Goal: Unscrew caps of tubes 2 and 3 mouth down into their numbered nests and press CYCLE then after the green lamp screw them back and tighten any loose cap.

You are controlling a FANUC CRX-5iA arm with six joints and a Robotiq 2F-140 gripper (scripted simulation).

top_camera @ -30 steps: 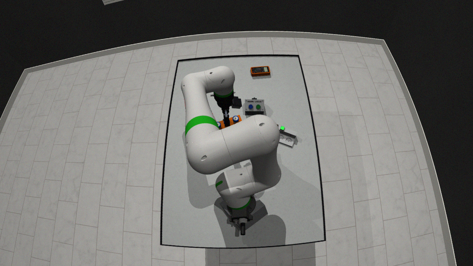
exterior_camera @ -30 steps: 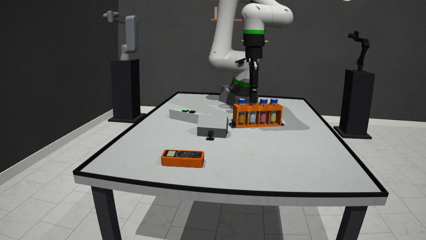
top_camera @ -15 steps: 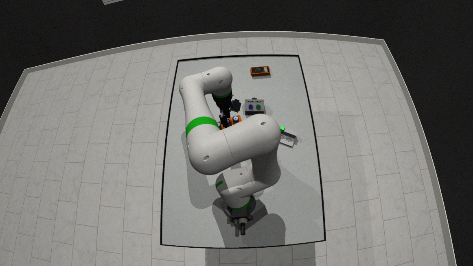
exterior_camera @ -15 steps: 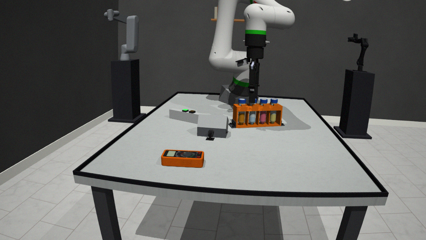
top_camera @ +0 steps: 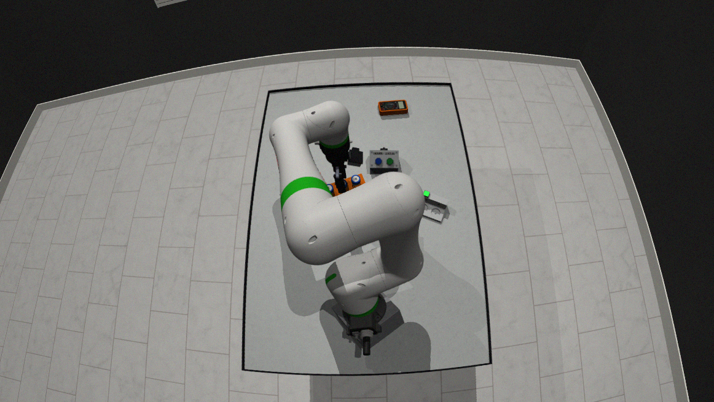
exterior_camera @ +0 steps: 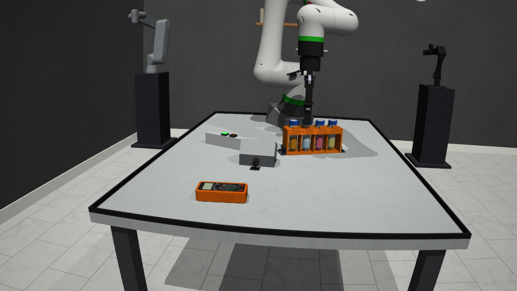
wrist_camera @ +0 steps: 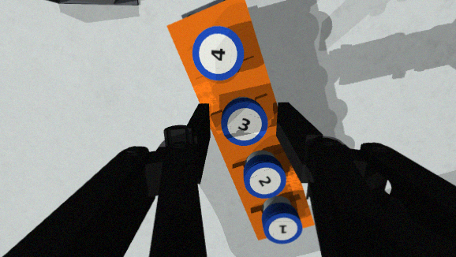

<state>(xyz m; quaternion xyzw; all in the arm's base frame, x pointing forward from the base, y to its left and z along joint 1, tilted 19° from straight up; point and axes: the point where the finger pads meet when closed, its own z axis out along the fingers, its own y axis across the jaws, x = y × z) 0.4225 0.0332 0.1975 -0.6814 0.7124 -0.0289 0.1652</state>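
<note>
Right now my hand is 3 cm above the cap 3. From my hand the other things lie so: cap 1 (3 cm behind, 10 cm to the left, 3 cm below); then cap 4 (2 cm ahead, 5 cm to the right, 3 cm below); then cap 2 (2 cm behind, 5 cm to the left, 3 cm below).
</note>
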